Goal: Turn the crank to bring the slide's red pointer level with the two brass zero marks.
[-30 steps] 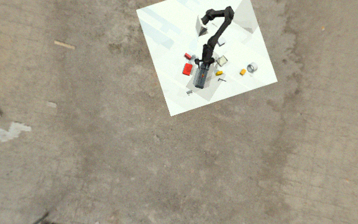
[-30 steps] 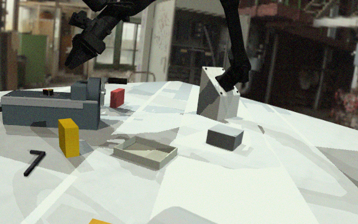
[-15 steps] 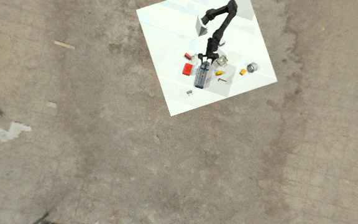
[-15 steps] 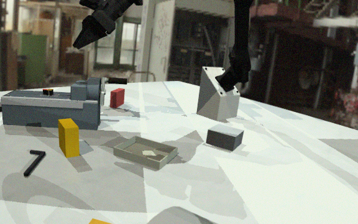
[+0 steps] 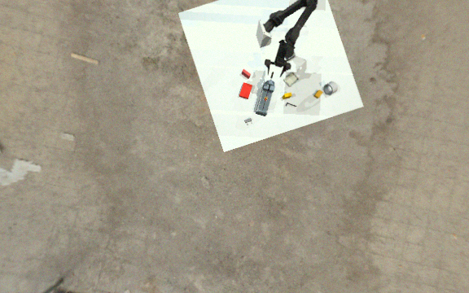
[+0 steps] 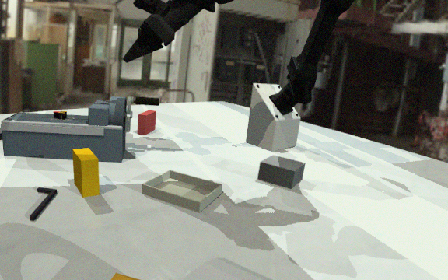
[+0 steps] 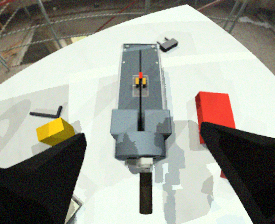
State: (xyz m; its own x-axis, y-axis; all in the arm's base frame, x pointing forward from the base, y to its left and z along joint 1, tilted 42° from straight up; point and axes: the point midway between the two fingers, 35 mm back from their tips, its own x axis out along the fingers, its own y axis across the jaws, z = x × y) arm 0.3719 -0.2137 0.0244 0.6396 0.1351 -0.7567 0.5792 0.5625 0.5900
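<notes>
Right now the dark crank handle is 40 mm behind my gripper tip, 30 mm to the left of it and 80 mm below it. Round my gripper tip: flat red block (60 mm behind, 190 mm to the right, 190 mm below); red pointer (110 mm ahead, 90 mm to the right, 120 mm below); yellow block (150 mm ahead, 110 mm to the left, 170 mm below).
</notes>
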